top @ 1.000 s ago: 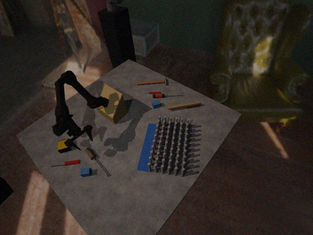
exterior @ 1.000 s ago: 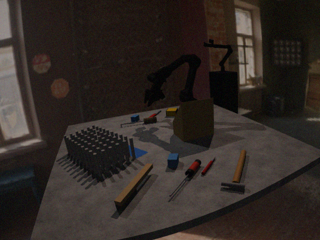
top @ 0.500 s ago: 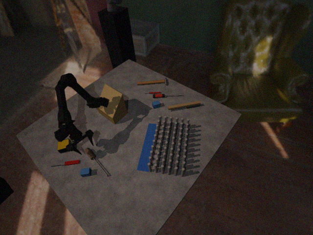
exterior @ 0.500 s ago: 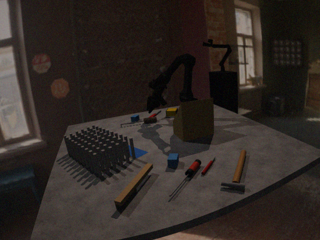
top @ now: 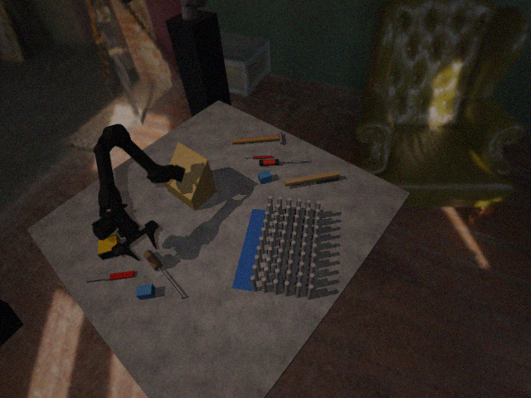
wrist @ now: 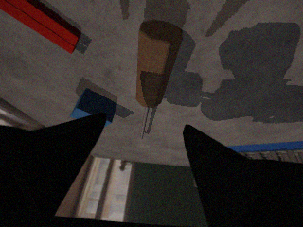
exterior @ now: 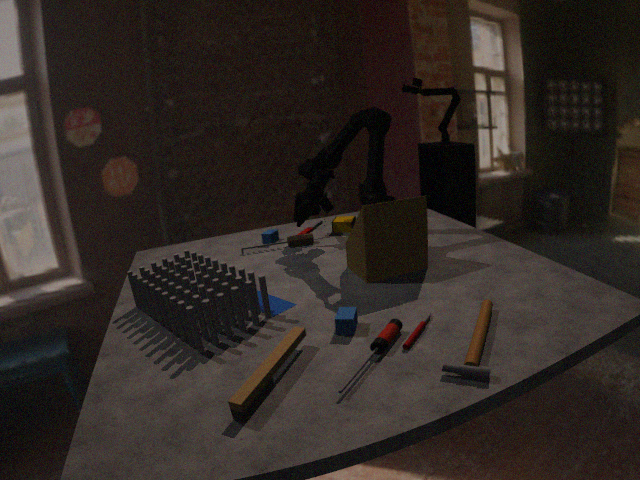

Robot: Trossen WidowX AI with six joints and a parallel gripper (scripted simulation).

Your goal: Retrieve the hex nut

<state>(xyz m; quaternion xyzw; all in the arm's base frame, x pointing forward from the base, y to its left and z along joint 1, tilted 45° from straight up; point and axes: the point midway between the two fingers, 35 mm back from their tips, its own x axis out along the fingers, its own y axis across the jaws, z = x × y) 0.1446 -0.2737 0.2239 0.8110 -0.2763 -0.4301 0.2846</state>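
Now: gripper tip 10 cm short of the brown-handled hook tool, 7 cm above it and 2 cm to the left of it. From my gripper tip the other things lie so: yellow block 22 cm behind, 6 cm to the right, 6 cm below; then blue taped strip 29 cm to the left, 29 cm ahead, 8 cm below.
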